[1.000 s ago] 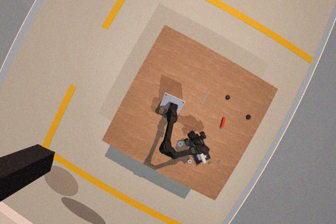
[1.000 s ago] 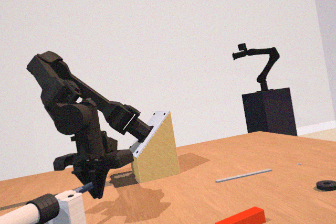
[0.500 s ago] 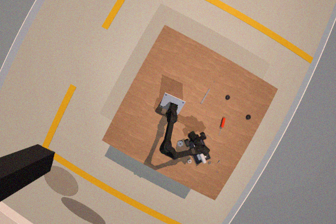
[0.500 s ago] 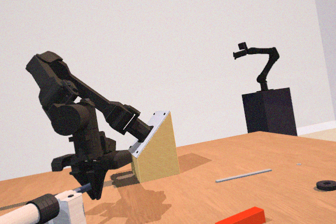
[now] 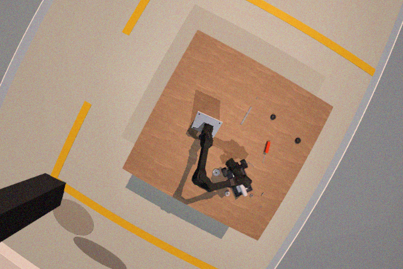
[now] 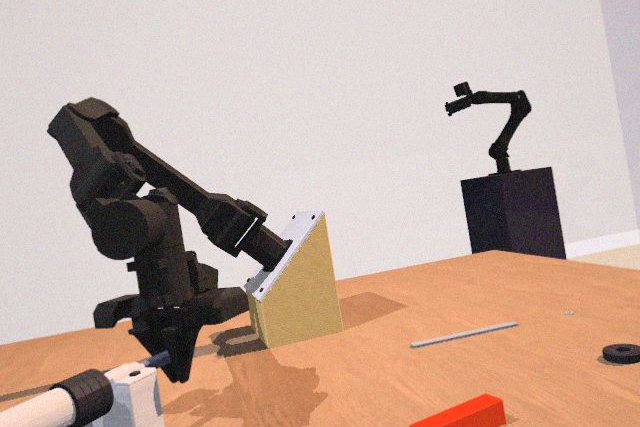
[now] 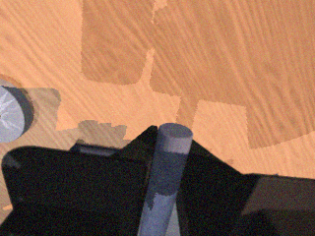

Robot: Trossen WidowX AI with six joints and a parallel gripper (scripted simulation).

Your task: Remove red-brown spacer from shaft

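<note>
Now: the blue-grey shaft 60 mm to the right of my gripper tip, 50 mm ahead of it and 30 mm above it. Round my gripper tip: black collar 110 mm to the right, 100 mm ahead, 30 mm above; then orange-red ring 120 mm to the right, 110 mm ahead, 30 mm below; then black spacer 100 mm to the right, 90 mm ahead, 30 mm above.
</note>
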